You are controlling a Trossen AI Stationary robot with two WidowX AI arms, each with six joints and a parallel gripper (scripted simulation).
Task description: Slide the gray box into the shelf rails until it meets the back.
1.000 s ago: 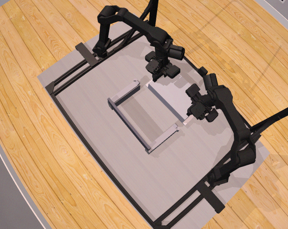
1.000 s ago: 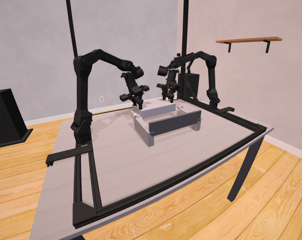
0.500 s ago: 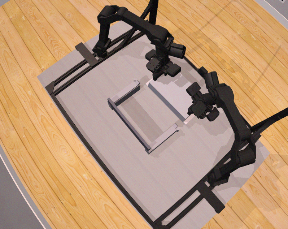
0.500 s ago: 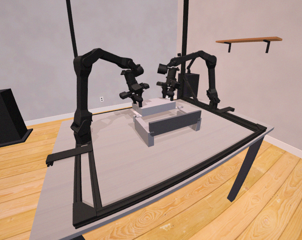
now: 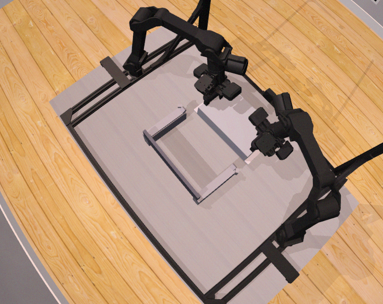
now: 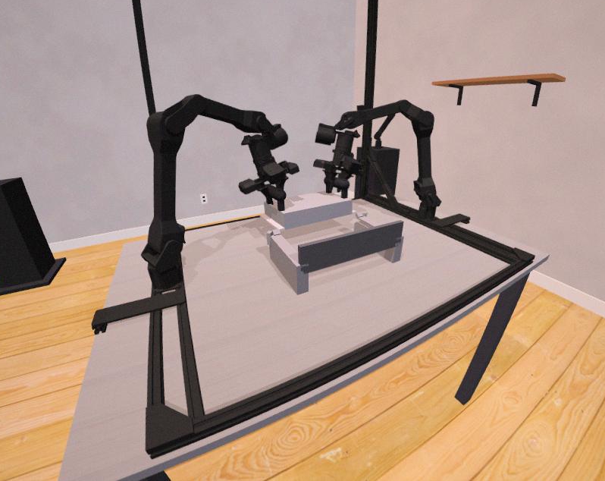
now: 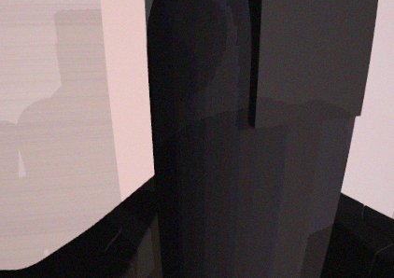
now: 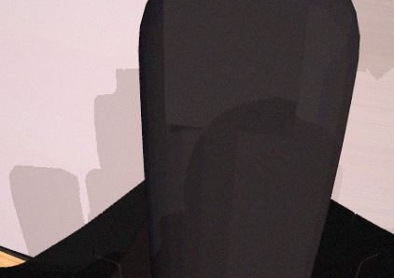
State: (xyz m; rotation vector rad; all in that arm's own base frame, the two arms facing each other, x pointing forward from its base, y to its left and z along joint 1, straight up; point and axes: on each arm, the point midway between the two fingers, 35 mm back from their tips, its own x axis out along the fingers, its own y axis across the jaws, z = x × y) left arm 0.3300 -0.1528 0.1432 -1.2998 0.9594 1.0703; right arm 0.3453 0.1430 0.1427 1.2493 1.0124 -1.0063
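The gray box is 1 cm ahead of my left hand, 12 cm to the right of it and 5 cm below it. From my left hand the other things lie so: dark back wall of shelf (31 cm ahead, 14 cm to the right, 7 cm below).
The gray box lies 120 mm to the left of my right hand and 50 mm below it. Round my right hand: dark back wall of shelf 300 mm ahead, 100 mm to the left, 70 mm below.
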